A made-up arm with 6 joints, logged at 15 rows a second.
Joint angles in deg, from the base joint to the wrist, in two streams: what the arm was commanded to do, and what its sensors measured. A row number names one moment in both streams.
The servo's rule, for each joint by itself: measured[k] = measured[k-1] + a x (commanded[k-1-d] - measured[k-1]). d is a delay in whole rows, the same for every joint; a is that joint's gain. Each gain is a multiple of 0.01, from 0.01 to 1. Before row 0 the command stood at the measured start. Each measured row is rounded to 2 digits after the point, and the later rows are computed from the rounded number. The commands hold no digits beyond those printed.
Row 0, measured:
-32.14, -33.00, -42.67, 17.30, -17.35, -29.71
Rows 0 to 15, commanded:
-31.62, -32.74, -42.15, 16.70, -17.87, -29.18
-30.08, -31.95, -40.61, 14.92, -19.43, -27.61
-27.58, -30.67, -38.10, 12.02, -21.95, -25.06
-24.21, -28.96, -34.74, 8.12, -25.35, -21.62
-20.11, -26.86, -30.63, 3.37, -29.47, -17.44
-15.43, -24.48, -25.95, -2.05, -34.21, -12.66
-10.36, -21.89, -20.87, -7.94, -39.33, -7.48
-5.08, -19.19, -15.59, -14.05, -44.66, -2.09
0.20, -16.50, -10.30, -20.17, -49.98, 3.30
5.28, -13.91, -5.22, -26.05, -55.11, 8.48
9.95, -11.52, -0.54, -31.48, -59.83, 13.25
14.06, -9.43, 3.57, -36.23, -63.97, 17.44
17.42, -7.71, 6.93, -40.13, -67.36, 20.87
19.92, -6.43, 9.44, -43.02, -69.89, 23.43
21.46, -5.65, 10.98, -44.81, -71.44, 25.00
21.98, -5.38, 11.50, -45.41, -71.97, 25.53
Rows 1 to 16, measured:
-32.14, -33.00, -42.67, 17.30, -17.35, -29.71
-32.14, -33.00, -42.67, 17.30, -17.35, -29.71
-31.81, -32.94, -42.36, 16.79, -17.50, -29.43
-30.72, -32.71, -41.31, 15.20, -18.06, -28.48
-28.74, -32.24, -39.38, 12.50, -19.19, -26.70
-25.89, -31.49, -36.60, 8.78, -20.98, -24.06
-22.25, -30.43, -33.02, 4.18, -23.44, -20.62
-17.95, -29.06, -28.78, -1.12, -26.56, -16.48
-13.17, -27.41, -24.03, -6.92, -30.26, -11.80
-8.07, -25.52, -18.97, -12.98, -34.44, -6.75
-2.86, -23.45, -13.77, -19.09, -38.95, -1.52
2.27, -21.26, -8.64, -25.01, -43.64, 3.68
7.11, -19.02, -3.78, -30.51, -48.34, 8.66
11.49, -16.81, 0.63, -35.37, -52.87, 13.23
15.23, -14.72, 4.41, -39.42, -57.07, 17.20
18.18, -12.81, 7.43, -42.48, -60.79, 20.44
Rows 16 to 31, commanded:
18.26, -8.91, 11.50, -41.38, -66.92, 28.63
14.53, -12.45, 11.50, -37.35, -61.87, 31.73
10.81, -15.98, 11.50, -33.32, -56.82, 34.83
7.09, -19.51, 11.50, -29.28, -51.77, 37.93
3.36, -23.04, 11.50, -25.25, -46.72, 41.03
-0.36, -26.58, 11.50, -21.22, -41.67, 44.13
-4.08, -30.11, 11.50, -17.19, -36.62, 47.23
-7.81, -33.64, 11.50, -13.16, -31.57, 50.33
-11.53, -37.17, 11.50, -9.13, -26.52, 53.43
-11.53, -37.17, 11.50, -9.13, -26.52, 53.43
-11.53, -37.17, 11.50, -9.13, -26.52, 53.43
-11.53, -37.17, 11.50, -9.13, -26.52, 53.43
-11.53, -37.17, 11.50, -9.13, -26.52, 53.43
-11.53, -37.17, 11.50, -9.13, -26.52, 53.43
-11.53, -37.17, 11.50, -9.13, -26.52, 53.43
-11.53, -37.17, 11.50, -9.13, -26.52, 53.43
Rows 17 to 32, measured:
20.25, -11.16, 9.56, -44.46, -63.88, 22.81
21.34, -9.83, 10.72, -45.27, -66.23, 24.22
19.40, -9.62, 11.19, -41.96, -66.43, 26.51
16.33, -10.27, 11.38, -38.04, -65.11, 29.22
12.85, -11.58, 11.45, -34.03, -62.71, 32.14
9.22, -13.40, 11.48, -29.99, -59.54, 35.15
5.53, -15.62, 11.49, -25.96, -55.82, 38.21
1.82, -18.14, 11.50, -21.93, -51.72, 41.29
-1.90, -20.89, 11.50, -17.90, -47.34, 44.38
-5.62, -23.82, 11.50, -13.87, -42.77, 47.47
-9.34, -26.89, 11.50, -9.84, -38.06, 50.57
-10.72, -29.25, 11.50, -9.24, -34.71, 52.06
-11.23, -31.07, 11.50, -9.15, -32.33, 52.77
-11.42, -32.47, 11.50, -9.13, -30.65, 53.11
-11.49, -33.55, 11.50, -9.13, -29.45, 53.28
-11.52, -34.38, 11.50, -9.13, -28.60, 53.36

